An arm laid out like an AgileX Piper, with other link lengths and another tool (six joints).
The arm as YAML. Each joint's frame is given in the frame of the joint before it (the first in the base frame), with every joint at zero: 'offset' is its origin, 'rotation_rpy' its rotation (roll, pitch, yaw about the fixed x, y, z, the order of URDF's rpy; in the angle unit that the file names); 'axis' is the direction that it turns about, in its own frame. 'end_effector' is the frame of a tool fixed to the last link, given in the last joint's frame.
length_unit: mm
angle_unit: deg
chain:
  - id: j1
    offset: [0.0, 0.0, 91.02]
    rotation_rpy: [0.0, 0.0, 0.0]
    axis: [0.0, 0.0, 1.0]
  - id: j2
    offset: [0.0, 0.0, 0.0]
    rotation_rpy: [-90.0, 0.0, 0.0]
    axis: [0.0, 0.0, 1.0]
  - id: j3
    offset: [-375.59, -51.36, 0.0]
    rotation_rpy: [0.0, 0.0, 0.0]
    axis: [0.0, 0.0, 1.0]
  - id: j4
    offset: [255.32, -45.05, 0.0]
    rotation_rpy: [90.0, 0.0, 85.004]
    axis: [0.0, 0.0, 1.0]
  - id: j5
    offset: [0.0, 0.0, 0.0]
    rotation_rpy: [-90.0, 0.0, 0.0]
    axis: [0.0, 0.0, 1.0]
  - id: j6
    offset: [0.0, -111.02, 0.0]
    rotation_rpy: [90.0, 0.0, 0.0]
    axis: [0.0, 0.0, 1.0]
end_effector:
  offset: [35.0, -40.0, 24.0]
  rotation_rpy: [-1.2, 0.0, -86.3]
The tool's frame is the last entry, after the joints.
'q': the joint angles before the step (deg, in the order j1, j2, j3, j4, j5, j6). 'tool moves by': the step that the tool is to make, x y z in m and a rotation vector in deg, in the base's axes. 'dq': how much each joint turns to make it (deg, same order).
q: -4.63 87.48 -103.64 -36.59 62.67 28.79
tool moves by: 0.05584 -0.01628 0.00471 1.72 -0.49 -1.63
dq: -2.28 10.93 -16.20 3.17 4.12 -3.04
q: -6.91 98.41 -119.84 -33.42 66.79 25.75
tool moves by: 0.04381 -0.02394 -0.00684 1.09 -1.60 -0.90
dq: -3.03 9.05 -13.03 3.16 1.51 -2.60
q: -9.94 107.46 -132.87 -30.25 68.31 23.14
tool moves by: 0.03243 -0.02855 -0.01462 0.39 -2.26 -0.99
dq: -3.19 6.93 -8.65 2.29 -1.06 -1.15
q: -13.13 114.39 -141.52 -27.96 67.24 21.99
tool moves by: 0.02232 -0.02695 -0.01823 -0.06 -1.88 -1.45
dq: -2.63 4.83 -4.35 0.81 -2.41 0.41
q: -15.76 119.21 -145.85 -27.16 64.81 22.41
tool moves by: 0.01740 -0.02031 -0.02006 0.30 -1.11 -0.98
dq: -1.81 3.53 -1.94 0.55 -2.47 0.89
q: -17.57 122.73 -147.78 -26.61 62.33 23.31
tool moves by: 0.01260 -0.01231 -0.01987 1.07 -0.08 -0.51
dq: -1.08 2.43 -0.47 0.77 -1.52 0.86
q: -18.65 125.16 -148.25 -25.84 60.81 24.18
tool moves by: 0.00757 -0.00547 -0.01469 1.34 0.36 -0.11
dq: -0.53 1.44 -0.01 0.98 -0.53 0.48
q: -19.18 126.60 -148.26 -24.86 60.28 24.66
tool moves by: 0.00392 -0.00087 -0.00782 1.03 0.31 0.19
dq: -0.15 0.67 0.01 0.87 -0.02 0.12
